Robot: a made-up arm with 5 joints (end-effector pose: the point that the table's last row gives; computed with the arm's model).
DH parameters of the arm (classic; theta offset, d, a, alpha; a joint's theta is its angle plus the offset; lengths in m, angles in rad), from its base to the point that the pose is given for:
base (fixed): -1.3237 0 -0.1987 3.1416
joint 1: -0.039 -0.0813 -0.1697 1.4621
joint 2: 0 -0.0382 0.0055 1.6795
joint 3: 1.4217 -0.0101 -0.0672 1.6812
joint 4: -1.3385 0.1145 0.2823 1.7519
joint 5: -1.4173 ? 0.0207 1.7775
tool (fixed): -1.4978 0.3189 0 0
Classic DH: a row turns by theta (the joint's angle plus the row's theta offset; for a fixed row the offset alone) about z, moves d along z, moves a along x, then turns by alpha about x.
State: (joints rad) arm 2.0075 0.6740 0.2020 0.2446 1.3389
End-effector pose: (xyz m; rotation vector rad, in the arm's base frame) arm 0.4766 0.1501 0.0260 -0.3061 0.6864 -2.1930
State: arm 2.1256 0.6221 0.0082 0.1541 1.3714
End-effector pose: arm 0.4670 0.0630 -0.0015 -0.1576 0.9887 -2.2920
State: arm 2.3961 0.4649 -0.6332 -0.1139 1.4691
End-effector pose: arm 0.3613 -0.1434 -0.0834 0.6447 1.7362 -2.3739
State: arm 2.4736 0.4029 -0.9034 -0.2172 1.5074
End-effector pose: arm 0.2952 -0.2003 -0.1138 -1.0434 -1.8470 2.2515
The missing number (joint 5, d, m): 0.2017
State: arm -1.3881 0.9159 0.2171 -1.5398 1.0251
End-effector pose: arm -0.2817 -0.1336 0.2596 -1.2044 0.5076 2.5838
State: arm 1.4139 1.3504 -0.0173 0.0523 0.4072
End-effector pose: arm 0.1221 0.4482 0.1961 1.0596 -0.2601 -1.4586
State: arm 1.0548 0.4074 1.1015 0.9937 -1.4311
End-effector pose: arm 0.2086 0.0847 -0.2504 1.3996 -1.4023 0.9511
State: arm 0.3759 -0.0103 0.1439 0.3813 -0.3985
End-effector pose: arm -0.2834 0.2411 -0.0008 0.3602 -0.4549 -0.1101
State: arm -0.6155 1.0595 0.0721 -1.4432 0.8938
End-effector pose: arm -0.3938 0.1632 0.2840 -0.4312 1.0068 1.7901
